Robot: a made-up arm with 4 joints.
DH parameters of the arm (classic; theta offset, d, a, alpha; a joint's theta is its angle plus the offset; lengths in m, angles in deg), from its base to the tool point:
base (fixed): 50.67 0 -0.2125 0
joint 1: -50.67 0.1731 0.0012 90
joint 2: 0 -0.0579 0.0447 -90
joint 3: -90 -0.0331 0.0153 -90
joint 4: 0 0.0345 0.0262 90
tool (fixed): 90 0.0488 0 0
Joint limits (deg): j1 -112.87..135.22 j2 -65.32..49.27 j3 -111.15..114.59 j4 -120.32..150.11
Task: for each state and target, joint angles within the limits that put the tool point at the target. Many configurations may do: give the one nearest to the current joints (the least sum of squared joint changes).
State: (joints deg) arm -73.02 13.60 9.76 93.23
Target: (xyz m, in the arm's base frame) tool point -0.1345 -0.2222 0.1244
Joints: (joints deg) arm -72.01 2.94 -22.06 81.06
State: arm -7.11 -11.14 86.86 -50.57
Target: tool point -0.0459 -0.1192 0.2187
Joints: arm -37.78 27.73 74.70 -39.89
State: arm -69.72 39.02 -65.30 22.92
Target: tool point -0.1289 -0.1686 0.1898
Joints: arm -69.17 42.38 -62.95 12.15
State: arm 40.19 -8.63 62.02 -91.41
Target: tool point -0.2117 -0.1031 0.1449
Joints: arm 54.53 -14.73 80.83 -111.13
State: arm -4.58 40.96 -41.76 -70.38
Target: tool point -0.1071 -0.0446 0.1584
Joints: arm 35.41 1.91 -20.10 -102.11
